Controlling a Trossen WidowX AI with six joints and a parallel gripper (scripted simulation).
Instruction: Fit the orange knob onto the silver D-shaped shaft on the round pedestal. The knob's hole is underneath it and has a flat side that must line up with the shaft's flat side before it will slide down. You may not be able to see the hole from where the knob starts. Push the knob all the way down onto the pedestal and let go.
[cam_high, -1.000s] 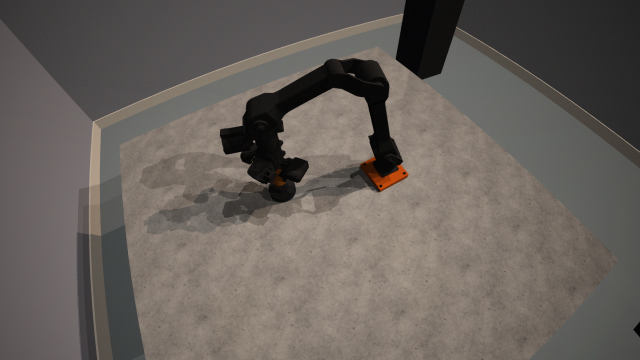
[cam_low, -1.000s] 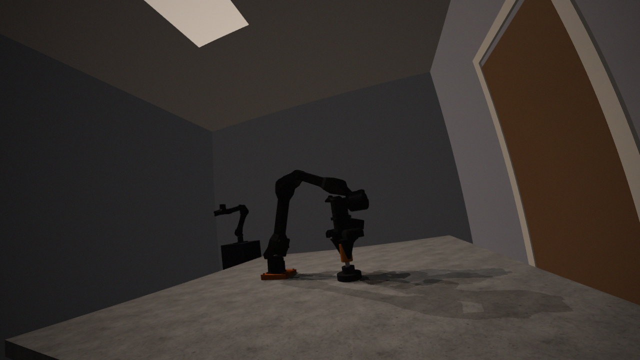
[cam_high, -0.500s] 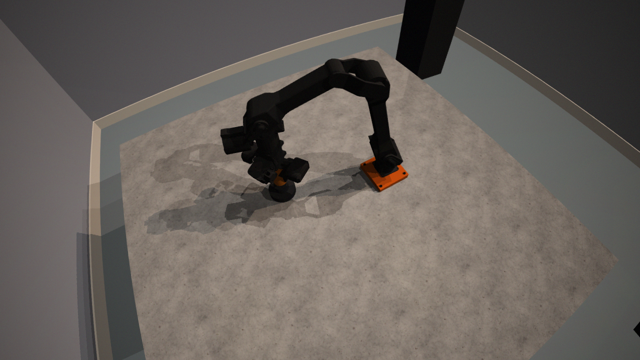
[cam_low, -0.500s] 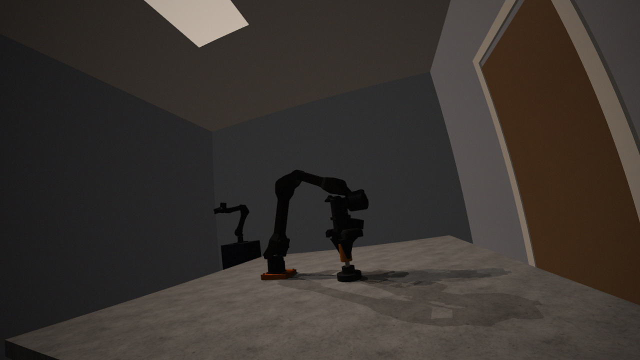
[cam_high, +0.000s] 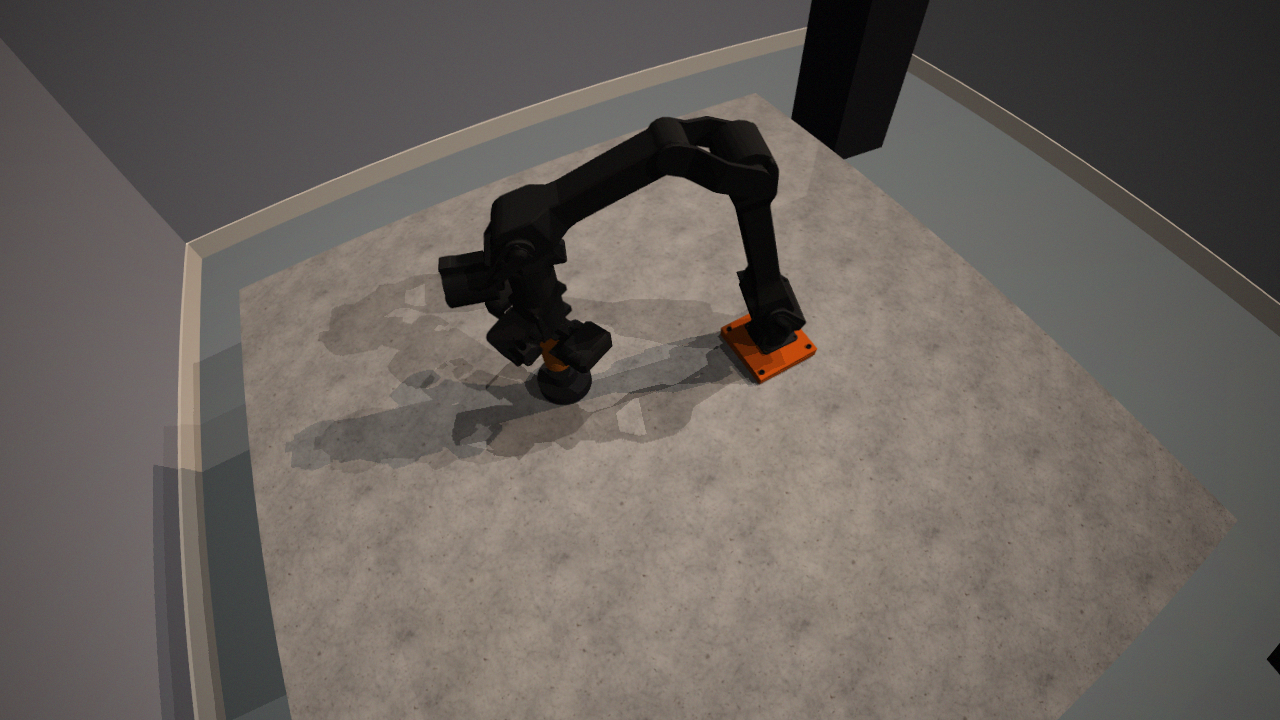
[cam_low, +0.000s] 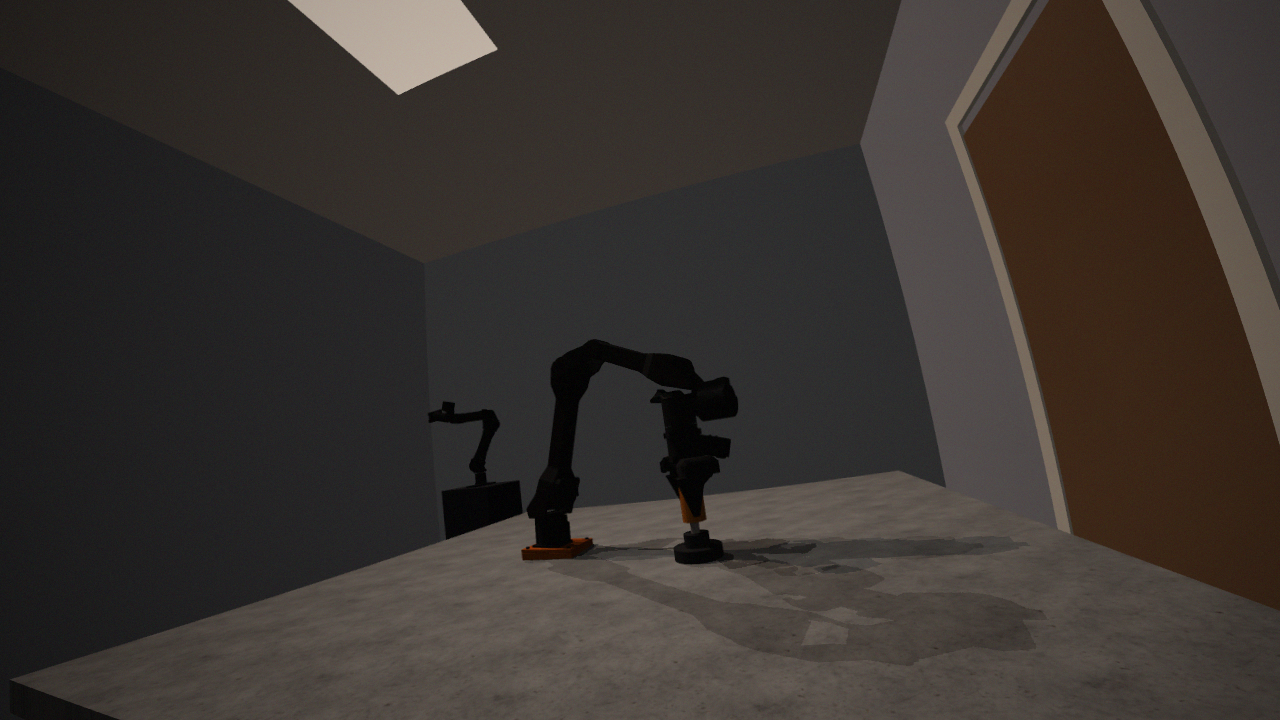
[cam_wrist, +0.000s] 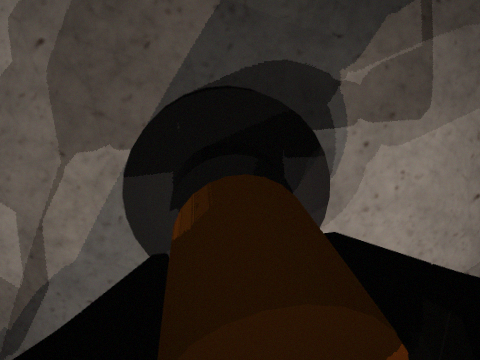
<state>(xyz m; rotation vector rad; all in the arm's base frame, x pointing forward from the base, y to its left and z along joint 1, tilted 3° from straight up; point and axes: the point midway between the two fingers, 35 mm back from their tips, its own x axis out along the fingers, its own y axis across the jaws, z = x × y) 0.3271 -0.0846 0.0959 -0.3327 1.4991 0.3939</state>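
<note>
My gripper tip is now 3 cm below the orange knob. Round my gripper tip: round black pedestal: 4 cm below.
</note>
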